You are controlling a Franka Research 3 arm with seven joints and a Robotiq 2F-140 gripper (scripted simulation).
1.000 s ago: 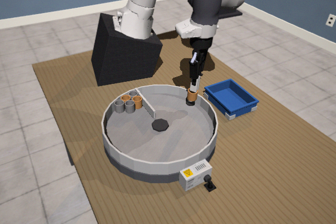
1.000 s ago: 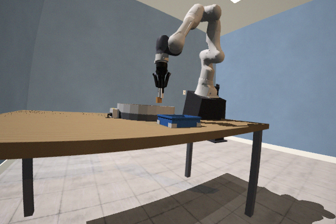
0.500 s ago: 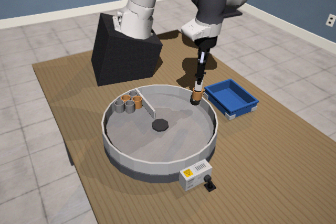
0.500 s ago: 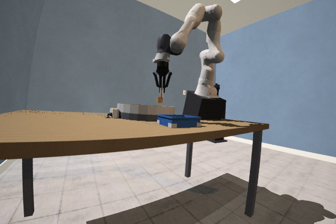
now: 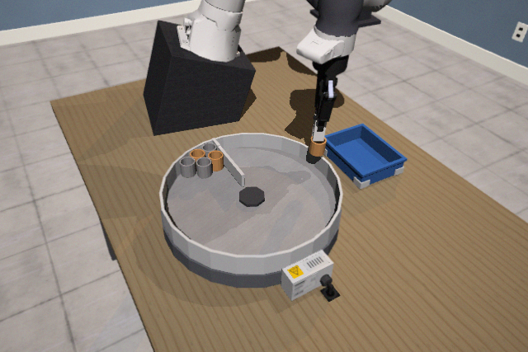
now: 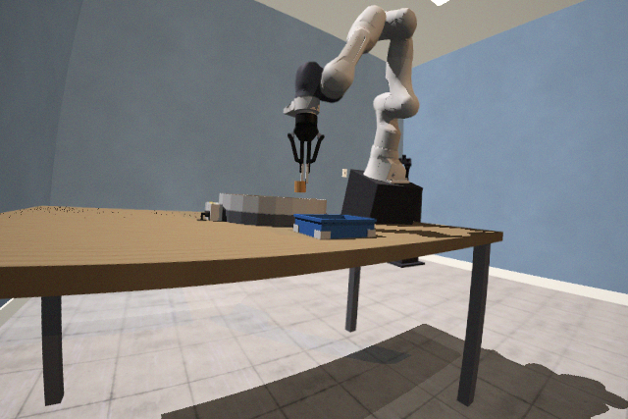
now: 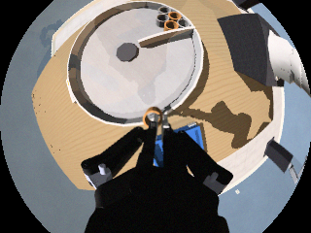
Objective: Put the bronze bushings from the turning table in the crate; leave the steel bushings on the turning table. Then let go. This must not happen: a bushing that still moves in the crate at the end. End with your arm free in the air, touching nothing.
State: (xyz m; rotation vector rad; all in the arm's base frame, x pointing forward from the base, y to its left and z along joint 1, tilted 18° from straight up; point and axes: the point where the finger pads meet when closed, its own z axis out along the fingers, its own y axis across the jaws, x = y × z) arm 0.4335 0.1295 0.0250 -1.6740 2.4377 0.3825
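My gripper is now 17 cm to the right of the blue crate, 16 cm above it and 3 cm past it. The rest, counted from my hand: grey turning table (19 cm to the right, 13 cm below, 4 cm ahead).
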